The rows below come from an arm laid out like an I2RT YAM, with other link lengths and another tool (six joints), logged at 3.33 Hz.
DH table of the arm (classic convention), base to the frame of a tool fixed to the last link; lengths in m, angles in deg. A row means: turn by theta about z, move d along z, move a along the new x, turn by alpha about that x. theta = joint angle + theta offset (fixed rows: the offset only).
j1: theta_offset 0, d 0.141, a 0.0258, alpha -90
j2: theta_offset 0, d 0, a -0.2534, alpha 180
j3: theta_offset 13.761, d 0, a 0.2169, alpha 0
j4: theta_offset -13.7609, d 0.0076, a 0.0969, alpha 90
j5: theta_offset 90, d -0.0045, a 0, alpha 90
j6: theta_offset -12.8, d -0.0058, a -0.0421, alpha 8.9
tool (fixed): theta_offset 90, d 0.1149, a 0, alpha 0
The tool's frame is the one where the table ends.
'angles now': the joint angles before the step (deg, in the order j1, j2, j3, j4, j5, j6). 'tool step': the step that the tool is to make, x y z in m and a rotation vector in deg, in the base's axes. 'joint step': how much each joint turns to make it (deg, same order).
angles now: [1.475 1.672 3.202 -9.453 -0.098 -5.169]
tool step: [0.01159 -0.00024 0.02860 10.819 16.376 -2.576]
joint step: [0.003 20.570 17.115 -12.611 -0.610 11.475]
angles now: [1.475 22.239 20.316 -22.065 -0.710 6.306]
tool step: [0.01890 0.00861 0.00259 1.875 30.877 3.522]
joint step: [0.024 30.294 26.033 -26.580 -4.349 -0.152]
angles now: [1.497 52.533 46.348 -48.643 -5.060 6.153]
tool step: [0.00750 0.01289 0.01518 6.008 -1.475 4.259]
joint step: [-0.022 2.230 2.077 1.793 -7.344 0.044]
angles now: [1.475 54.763 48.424 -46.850 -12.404 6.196]
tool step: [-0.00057 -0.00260 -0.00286 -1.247 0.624 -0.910]
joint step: [-0.001 0.000 0.002 -0.658 1.530 -0.001]
